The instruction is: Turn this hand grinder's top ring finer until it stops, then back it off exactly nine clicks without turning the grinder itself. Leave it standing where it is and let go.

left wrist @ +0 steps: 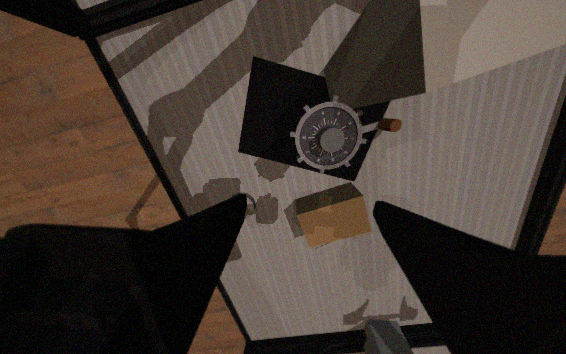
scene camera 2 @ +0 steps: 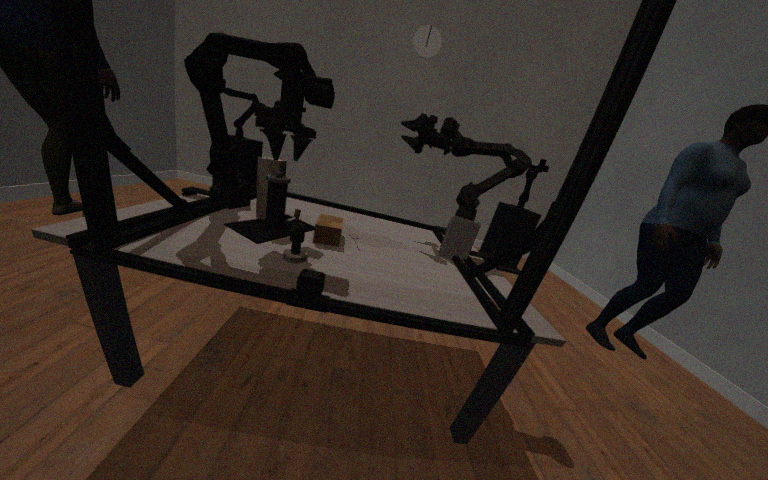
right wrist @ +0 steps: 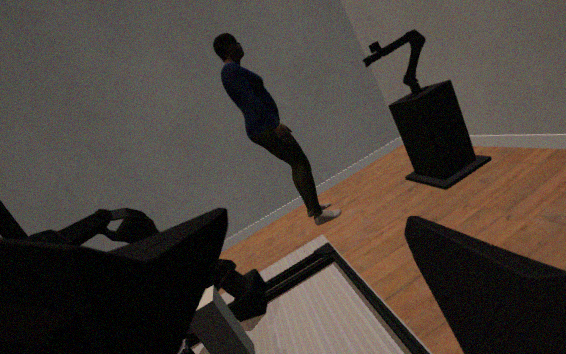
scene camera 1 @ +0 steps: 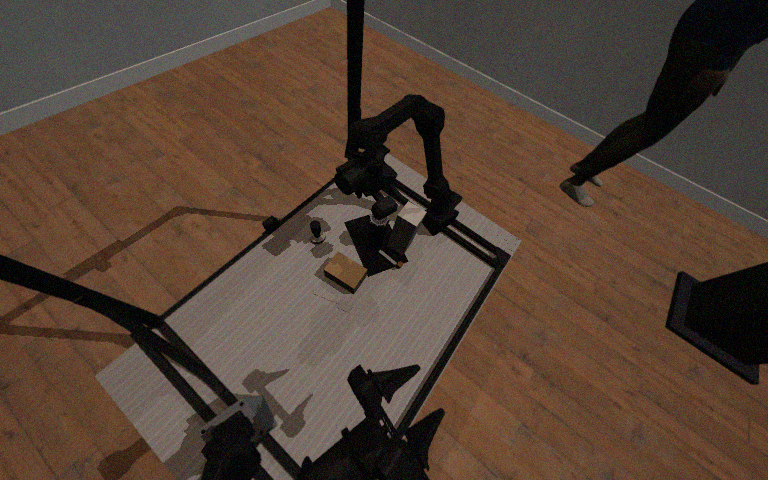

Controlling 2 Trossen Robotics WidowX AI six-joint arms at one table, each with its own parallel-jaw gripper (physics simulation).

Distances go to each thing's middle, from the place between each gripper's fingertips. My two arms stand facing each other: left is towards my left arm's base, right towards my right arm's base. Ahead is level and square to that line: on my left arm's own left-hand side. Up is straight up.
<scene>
The notched top ring (left wrist: 334, 114) is 3 cm ahead of my left hand, 3 cm to the left of it and 7 cm below it. The rest, counted from my left hand: hand grinder (scene camera 2: 276, 195) 3 cm ahead, 3 cm to the left, 13 cm below; pale upright box (scene camera 1: 409, 219) 11 cm ahead, 9 cm to the left, 12 cm below; dark base plate (scene camera 1: 358, 229) 3 cm ahead, 3 cm to the left, 22 cm below.
Now: the tan wooden block (scene camera 1: 342, 270) 340 mm behind my right hand, 160 mm to the left of it and 390 mm below it. Round my right hand: notched top ring (360 mm behind, 340 mm to the left, 260 mm below); then hand grinder (360 mm behind, 340 mm to the left, 330 mm below); then pale upright box (280 mm behind, 390 mm to the left, 320 mm below).
</scene>
